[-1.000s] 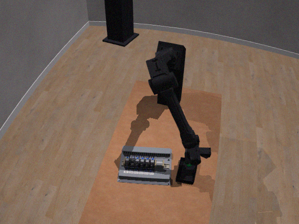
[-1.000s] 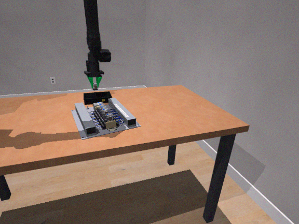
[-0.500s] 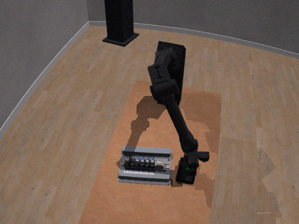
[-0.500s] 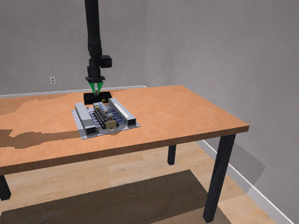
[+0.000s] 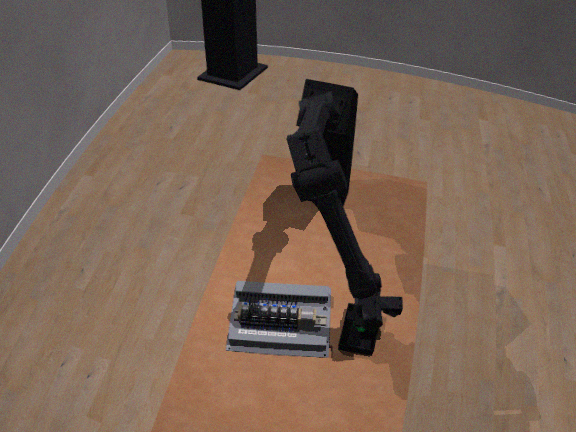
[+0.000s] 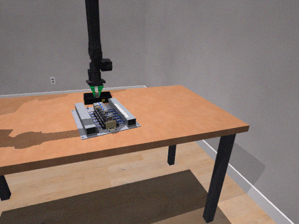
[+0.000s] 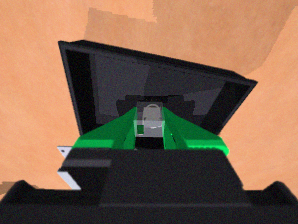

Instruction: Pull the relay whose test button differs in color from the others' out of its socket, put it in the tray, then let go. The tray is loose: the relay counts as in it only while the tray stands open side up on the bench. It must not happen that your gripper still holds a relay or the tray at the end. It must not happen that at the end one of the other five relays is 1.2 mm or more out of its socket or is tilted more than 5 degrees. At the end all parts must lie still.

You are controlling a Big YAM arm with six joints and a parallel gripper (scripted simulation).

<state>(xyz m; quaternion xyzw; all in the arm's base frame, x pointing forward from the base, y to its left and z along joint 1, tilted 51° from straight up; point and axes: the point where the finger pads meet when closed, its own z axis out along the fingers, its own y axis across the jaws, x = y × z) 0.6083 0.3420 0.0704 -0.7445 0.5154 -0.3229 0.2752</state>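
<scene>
My gripper is now 20 mm above the black tray. Round my hand: grey relay: right at my hand.
</scene>
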